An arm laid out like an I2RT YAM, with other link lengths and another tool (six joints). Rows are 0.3 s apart.
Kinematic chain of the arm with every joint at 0, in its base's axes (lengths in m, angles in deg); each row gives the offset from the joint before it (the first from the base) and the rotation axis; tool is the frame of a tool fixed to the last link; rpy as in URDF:
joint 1: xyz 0 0 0.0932 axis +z
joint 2: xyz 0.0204 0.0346 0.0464 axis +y
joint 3: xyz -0.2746 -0.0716 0 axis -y
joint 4: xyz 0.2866 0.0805 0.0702 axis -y
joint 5: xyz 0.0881 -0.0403 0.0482 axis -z
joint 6: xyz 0.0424 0 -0.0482 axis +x
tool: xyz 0.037 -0.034 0.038 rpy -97.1 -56.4 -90
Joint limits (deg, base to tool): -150..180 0..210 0..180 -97..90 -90..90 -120..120
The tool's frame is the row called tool.
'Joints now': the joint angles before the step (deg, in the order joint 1, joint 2, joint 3, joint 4, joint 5, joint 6). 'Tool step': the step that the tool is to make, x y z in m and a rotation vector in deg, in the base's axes. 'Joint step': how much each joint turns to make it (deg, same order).
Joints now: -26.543, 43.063, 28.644, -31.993, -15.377, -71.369
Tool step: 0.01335, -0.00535, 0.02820, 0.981, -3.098, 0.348
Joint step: 0.000, 3.254, 5.013, 0.970, -1.847, 1.408
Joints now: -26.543, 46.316, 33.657, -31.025, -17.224, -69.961
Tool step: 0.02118, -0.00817, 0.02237, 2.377, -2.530, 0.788
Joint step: 0.087, 5.796, 5.361, 2.283, -2.726, 2.020
